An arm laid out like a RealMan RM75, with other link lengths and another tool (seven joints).
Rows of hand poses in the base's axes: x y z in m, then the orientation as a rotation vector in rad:
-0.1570, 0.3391, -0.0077, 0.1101, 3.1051, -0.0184
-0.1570, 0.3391, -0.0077, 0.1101, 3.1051, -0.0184
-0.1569, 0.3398, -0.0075, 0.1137, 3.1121, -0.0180
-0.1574, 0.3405, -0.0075, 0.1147, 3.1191, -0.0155
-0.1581, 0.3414, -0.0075, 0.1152, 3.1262, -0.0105
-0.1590, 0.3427, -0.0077, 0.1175, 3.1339, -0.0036
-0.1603, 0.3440, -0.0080, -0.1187, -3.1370, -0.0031
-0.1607, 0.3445, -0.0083, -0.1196, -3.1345, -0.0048
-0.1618, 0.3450, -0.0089, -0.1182, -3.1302, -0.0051
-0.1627, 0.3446, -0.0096, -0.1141, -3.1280, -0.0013
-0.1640, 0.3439, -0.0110, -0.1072, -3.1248, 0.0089
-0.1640, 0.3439, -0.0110, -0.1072, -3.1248, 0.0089
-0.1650, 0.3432, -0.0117, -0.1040, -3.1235, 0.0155
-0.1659, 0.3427, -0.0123, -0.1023, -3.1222, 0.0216
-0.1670, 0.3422, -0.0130, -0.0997, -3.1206, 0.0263
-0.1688, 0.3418, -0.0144, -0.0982, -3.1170, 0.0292
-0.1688, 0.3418, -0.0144, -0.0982, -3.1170, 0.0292
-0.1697, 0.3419, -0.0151, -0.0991, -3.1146, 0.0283
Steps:
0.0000, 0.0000, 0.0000, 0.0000, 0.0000, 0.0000
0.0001, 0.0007, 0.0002, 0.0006, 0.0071, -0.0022
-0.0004, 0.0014, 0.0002, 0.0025, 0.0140, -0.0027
-0.0011, 0.0023, 0.0002, 0.0059, 0.0210, -0.0028
-0.0020, 0.0036, 0.0000, 0.0106, 0.0286, -0.0041
-0.0033, 0.0049, -0.0003, 0.0152, 0.0363, -0.0047
-0.0037, 0.0054, -0.0006, 0.0164, 0.0387, -0.0054
-0.0048, 0.0059, -0.0012, 0.0167, 0.0431, -0.0046
-0.0057, 0.0055, -0.0019, 0.0143, 0.0455, -0.0021
-0.0070, 0.0048, -0.0033, 0.0079, 0.0492, 0.0021
-0.0070, 0.0048, -0.0033, 0.0079, 0.0492, 0.0021
-0.0080, 0.0041, -0.0040, 0.0037, 0.0507, 0.0041
-0.0089, 0.0036, -0.0046, -0.0002, 0.0522, 0.0050
-0.0100, 0.0031, -0.0053, -0.0032, 0.0540, 0.0066
-0.0118, 0.0027, -0.0067, -0.0050, 0.0577, 0.0074
-0.0118, 0.0027, -0.0067, -0.0050, 0.0577, 0.0074
-0.0127, 0.0028, -0.0074, -0.0043, 0.0600, 0.0068

